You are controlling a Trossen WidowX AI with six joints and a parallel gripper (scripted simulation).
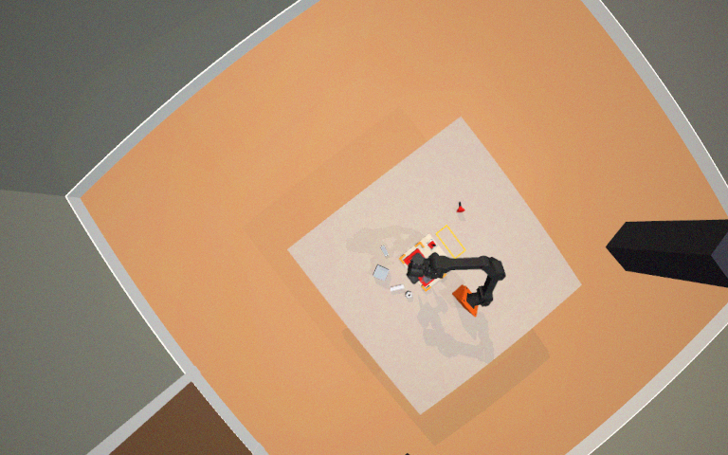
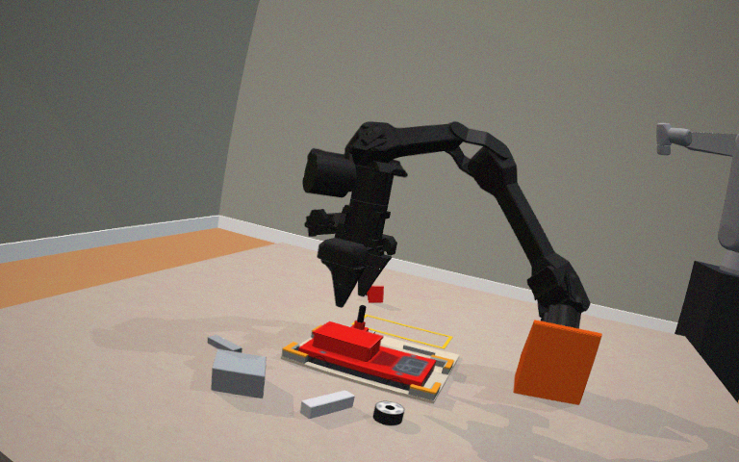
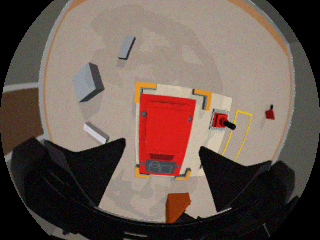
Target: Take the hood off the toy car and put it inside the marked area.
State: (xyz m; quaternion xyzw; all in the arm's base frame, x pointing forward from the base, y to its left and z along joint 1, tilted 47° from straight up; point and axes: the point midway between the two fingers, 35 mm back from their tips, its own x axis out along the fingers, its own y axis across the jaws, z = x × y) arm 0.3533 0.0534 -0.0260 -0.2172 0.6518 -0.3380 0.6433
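The hood lies 7 cm below my gripper tip and 1 cm to the right of it. From my gripper tip the other things lie so: black wheel: 16 cm to the left, 11 cm behind, 10 cm below.
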